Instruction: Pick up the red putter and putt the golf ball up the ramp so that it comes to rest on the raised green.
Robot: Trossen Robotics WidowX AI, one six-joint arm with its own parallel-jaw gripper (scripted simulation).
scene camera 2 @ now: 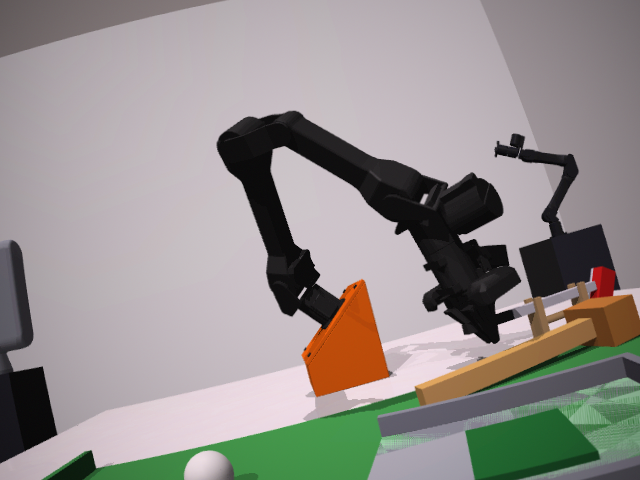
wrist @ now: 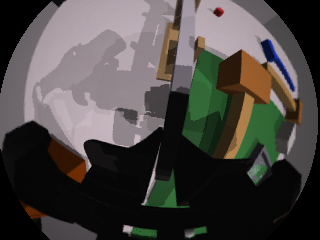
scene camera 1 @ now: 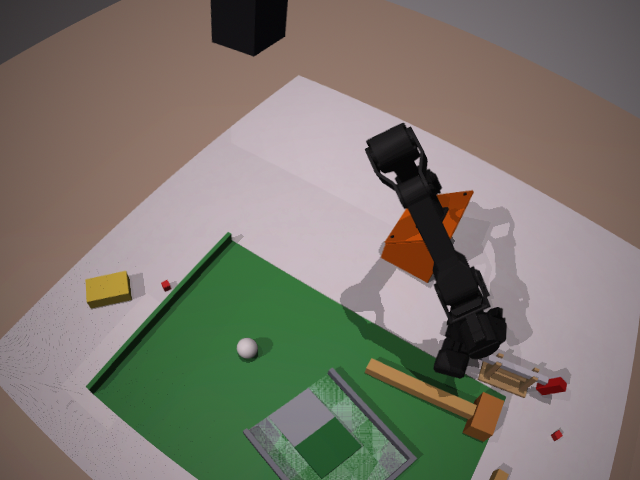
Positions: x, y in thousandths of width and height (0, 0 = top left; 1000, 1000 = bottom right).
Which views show the yellow block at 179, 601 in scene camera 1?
Scene camera 1 only.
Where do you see a wooden stand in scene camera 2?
843, 670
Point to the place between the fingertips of the gripper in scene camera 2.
771, 714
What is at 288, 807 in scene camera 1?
A green mat.
